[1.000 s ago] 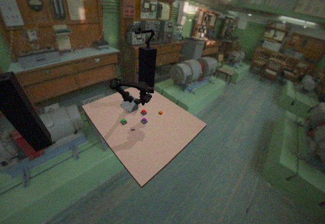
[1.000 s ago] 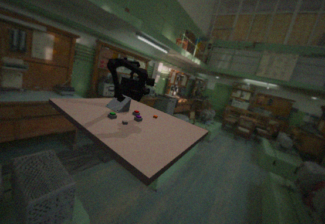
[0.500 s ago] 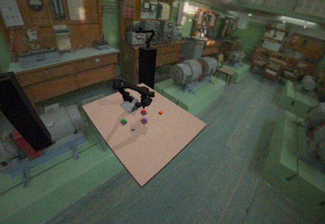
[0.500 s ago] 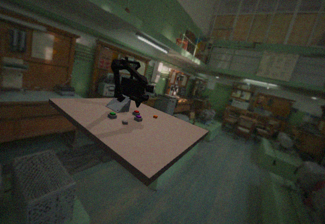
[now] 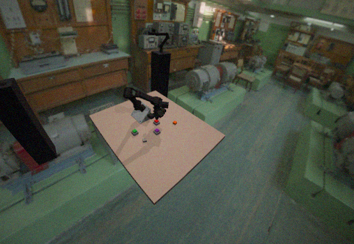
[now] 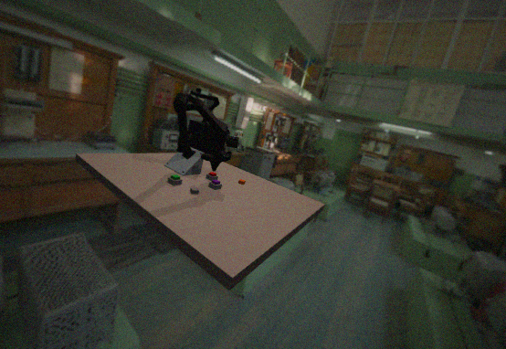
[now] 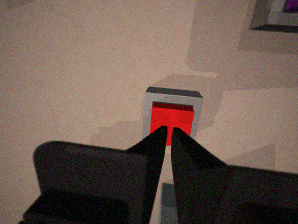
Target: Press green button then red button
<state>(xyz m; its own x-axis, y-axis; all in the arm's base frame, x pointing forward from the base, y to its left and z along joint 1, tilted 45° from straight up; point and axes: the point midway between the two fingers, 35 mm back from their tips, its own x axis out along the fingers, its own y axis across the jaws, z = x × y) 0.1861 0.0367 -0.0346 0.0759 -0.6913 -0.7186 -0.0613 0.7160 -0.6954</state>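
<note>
Now: the red button 2 cm below my gripper tip. Round my gripper tip: purple button (10 cm ahead, 7 cm to the right, 2 cm below); orange block (15 cm to the left, 10 cm ahead, 4 cm below); green button (24 cm to the right, 2 cm below).
</note>
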